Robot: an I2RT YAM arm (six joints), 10 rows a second.
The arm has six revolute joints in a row. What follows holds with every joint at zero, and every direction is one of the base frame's. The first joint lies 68 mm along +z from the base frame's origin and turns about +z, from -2.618 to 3.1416 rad. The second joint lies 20 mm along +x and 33.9 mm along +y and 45.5 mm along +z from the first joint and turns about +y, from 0 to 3.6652 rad. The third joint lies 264 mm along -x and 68.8 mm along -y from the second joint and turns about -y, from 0 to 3.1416 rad. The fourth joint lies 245 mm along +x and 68.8 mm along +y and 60 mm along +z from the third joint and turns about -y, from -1.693 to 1.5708 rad. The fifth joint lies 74 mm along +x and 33.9 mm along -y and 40.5 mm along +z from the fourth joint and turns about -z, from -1.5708 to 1.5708 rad. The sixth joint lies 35.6 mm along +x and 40.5 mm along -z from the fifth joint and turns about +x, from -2.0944 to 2.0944 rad. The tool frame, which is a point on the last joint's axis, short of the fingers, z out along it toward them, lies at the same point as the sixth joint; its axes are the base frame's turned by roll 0, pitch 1.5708 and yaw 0 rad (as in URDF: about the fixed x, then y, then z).
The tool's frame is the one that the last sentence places.
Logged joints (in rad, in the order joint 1, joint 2, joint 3, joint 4, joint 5, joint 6), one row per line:
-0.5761, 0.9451, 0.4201, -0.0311, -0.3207, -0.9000
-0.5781, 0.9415, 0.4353, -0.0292, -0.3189, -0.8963
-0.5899, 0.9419, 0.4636, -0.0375, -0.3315, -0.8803
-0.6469, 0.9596, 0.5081, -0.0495, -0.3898, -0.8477
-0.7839, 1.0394, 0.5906, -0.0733, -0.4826, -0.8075
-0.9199, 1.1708, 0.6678, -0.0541, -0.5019, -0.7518
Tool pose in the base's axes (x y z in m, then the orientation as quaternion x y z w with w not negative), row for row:
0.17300, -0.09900, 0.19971, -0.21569, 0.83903, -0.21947, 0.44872
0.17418, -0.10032, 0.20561, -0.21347, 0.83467, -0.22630, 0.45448
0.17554, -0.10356, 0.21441, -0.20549, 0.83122, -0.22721, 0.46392
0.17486, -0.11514, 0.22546, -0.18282, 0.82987, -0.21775, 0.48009
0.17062, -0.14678, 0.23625, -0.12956, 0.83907, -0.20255, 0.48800
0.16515, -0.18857, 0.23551, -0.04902, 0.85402, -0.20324, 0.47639
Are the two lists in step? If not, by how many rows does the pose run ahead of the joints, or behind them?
They are in step.
